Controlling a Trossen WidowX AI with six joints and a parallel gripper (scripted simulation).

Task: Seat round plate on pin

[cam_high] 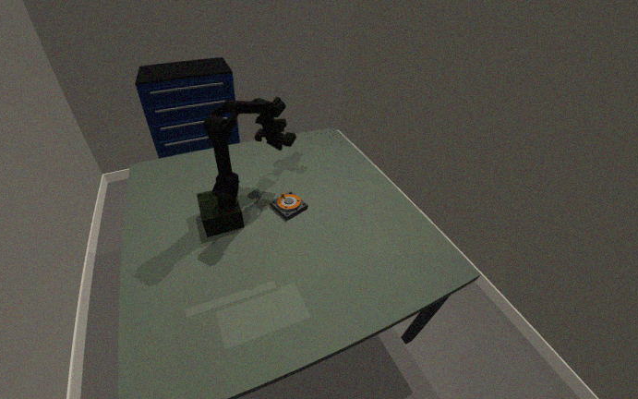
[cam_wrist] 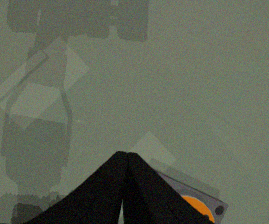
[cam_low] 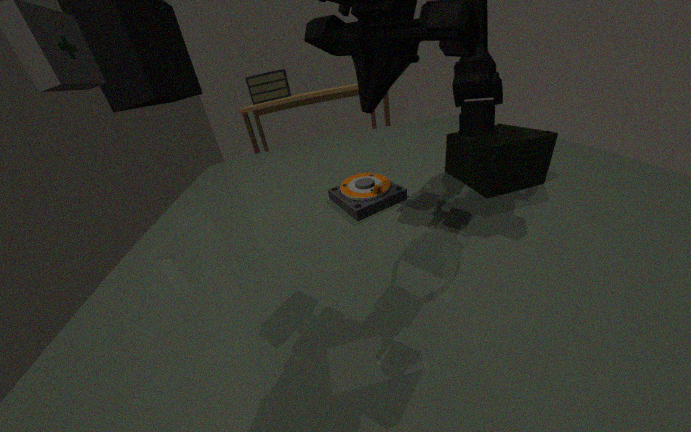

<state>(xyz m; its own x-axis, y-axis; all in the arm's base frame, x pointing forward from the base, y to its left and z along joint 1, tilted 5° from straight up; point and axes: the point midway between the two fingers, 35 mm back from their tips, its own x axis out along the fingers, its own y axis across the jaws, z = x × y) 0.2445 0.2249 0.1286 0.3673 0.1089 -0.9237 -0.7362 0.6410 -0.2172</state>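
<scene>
My gripper tip is 170 mm above the round plate and 150 mm to the left of it.
</scene>
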